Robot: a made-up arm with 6 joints.
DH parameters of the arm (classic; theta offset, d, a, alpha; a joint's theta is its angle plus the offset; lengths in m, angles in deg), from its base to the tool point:
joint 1: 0 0.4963 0.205 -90
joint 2: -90 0 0.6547 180
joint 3: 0 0 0.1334 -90
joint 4: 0 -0.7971 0 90
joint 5: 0 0 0 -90
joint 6: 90 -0.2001 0 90
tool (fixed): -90 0 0 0
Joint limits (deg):
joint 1: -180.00..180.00
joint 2: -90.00..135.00
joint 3: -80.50..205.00
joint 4: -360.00..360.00
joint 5: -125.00..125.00
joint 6: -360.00..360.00
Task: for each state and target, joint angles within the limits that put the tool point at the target. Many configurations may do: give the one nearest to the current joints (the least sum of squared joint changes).
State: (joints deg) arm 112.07 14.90 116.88 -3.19 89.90 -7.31
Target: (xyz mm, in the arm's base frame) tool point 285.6 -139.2 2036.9
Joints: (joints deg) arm 147.22 -11.07 87.13 -16.23 42.25 -7.31
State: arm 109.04 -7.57 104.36 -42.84 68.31 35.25
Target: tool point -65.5 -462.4 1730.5
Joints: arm 70.73 0.97 120.02 -27.48 79.36 35.25
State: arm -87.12 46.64 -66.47 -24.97 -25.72 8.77
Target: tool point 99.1 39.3 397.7
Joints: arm -98.60 99.72 -80.50 -33.00 -57.70 8.77
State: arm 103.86 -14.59 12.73 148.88 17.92 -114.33
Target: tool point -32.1 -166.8 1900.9
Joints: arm 95.11 -48.96 29.72 144.28 23.63 -114.33
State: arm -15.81 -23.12 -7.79 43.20 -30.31 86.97
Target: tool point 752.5 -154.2 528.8
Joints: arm -5.81 -16.17 -56.87 37.15 -39.70 86.97
